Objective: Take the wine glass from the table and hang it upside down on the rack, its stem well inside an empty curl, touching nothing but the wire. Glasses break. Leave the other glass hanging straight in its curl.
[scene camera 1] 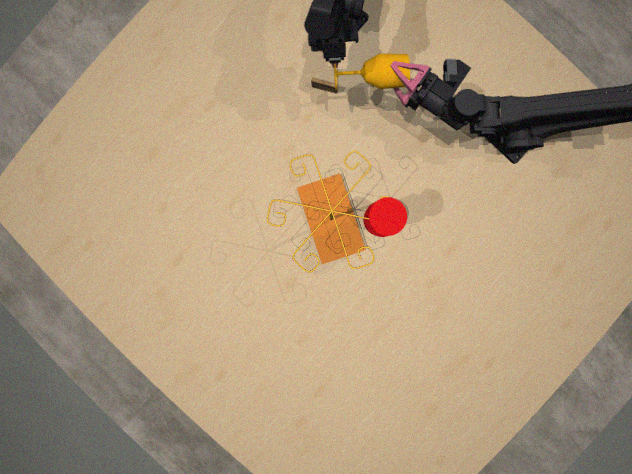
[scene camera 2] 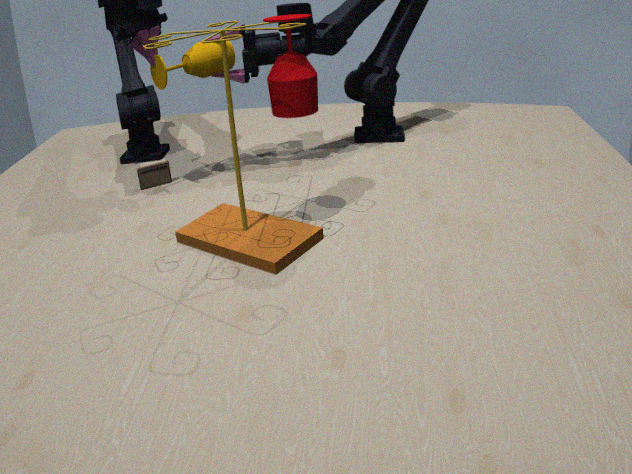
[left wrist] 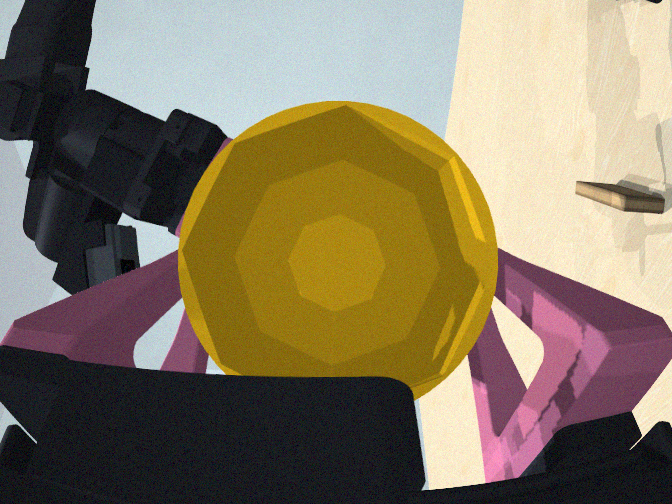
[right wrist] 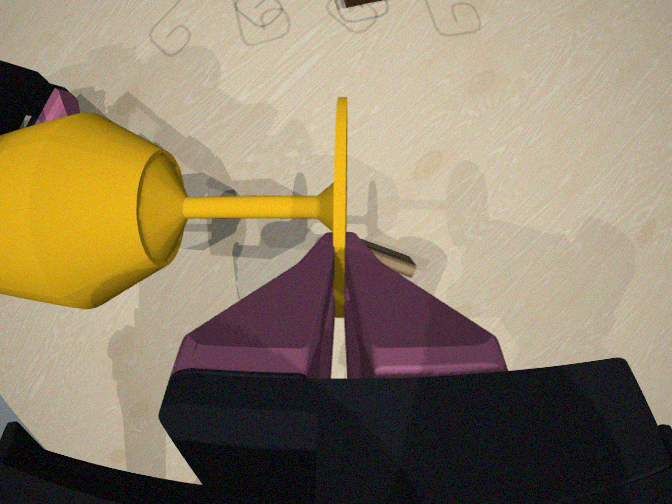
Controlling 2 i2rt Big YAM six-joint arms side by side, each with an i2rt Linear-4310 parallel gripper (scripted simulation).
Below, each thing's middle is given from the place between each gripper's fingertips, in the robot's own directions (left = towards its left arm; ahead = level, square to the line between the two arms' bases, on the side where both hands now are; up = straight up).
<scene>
Right now my left hand is 4 cm short of the yellow wine glass (scene camera 2: 203,60) and 5 cm to the left of it. The rest, counted from my left hand: small brown block (scene camera 2: 156,174): 6 cm ahead, 15 cm to the right, 24 cm below; then red glass (scene camera 2: 292,81): 28 cm ahead, 18 cm to the left, 3 cm above.
I see my right gripper (scene camera 2: 155,64) 3 cm past the yellow wine glass, 6 cm to the right of it and 2 cm above it. Round my right hand: small brown block (1 cm behind, 4 cm to the right, 26 cm below); then red glass (21 cm ahead, 29 cm to the left, 1 cm above).
</scene>
